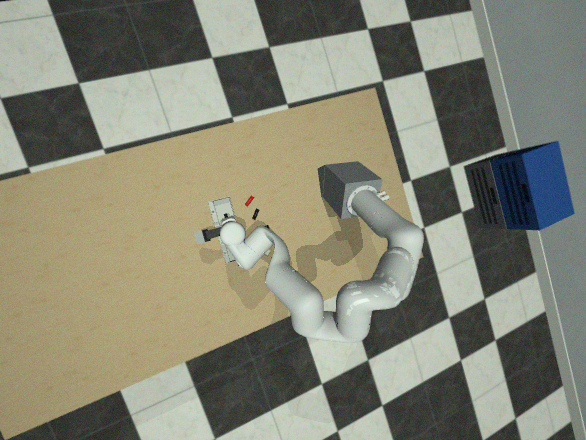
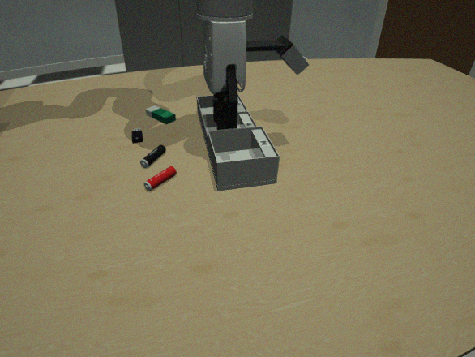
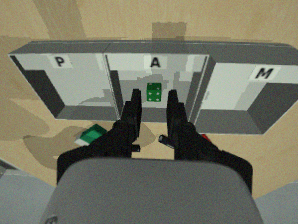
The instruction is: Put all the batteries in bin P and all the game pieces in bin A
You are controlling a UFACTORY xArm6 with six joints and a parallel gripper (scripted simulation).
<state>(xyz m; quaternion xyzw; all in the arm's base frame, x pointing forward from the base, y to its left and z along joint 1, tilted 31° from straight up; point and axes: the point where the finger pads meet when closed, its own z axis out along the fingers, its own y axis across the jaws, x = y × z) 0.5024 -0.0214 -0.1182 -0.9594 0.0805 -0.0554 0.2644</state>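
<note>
My hand is 1 cm short of the bin and 3 cm above it. The rest, counted from my hand: black battery 12 cm behind, 2 cm to the right, 4 cm below; then red battery 12 cm behind, 8 cm to the right, 4 cm below; then green die 3 cm below.
</note>
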